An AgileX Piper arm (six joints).
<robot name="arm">
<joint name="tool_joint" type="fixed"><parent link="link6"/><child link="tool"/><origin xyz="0 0 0"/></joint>
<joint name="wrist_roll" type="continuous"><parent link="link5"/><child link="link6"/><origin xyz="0 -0.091 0" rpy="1.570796 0 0"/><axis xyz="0 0 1"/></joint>
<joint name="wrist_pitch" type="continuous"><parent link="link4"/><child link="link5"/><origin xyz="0 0 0" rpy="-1.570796 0 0"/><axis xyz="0 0 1"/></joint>
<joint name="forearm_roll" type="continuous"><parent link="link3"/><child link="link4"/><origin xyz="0.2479 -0.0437 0" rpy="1.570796 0 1.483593"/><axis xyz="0 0 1"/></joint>
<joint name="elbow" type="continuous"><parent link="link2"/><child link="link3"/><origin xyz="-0.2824 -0.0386 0"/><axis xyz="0 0 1"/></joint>
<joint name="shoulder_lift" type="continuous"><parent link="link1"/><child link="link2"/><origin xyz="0 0 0" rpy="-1.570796 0 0"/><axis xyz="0 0 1"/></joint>
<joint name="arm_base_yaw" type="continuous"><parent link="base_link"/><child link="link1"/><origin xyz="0 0 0.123"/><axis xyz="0 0 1"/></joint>
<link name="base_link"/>
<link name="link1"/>
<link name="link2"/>
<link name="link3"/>
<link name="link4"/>
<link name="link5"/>
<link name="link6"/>
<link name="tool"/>
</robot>
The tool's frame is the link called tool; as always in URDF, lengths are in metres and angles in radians. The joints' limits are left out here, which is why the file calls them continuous.
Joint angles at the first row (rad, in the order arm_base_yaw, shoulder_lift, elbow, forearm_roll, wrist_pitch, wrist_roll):
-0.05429 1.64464 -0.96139 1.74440 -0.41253 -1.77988
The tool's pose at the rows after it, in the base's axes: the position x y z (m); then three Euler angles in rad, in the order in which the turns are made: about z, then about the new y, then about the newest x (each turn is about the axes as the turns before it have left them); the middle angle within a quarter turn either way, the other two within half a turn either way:
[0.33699, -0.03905, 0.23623, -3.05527, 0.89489, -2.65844]
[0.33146, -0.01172, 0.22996, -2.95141, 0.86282, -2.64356]
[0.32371, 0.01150, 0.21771, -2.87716, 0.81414, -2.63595]
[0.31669, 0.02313, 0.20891, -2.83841, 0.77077, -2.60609]
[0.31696, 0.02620, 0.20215, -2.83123, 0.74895, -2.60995]
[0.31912, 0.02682, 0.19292, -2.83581, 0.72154, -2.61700]
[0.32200, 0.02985, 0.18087, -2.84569, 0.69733, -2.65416]
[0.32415, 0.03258, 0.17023, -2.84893, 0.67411, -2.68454]
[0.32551, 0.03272, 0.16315, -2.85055, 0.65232, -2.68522]
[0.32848, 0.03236, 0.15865, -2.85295, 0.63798, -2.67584]
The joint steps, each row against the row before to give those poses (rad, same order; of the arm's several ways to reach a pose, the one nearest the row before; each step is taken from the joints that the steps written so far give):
0.04560 -0.04045 0.01649 -0.00003 -0.00226 -0.04492
0.08248 -0.01258 0.03643 0.00006 -0.00002 -0.01773
0.07689 0.00178 0.04199 -0.00008 -0.01343 -0.00415
0.05059 0.00446 0.02907 0.00002 -0.04243 -0.00003
0.00912 0.01735 0.00478 0.00003 0.00094 -0.00004
0.00000 0.02905 0.00002 -0.00005 0.00196 0.00210
0.00000 0.03619 0.00001 0.00003 0.02928 0.01042
0.00000 0.03167 -0.00004 0.00003 0.02720 0.00448
-0.00001 0.02323 -0.00177 -0.00001 -0.00174 0.00001
0.00002 0.02202 -0.01038 0.00000 -0.01198 0.00001

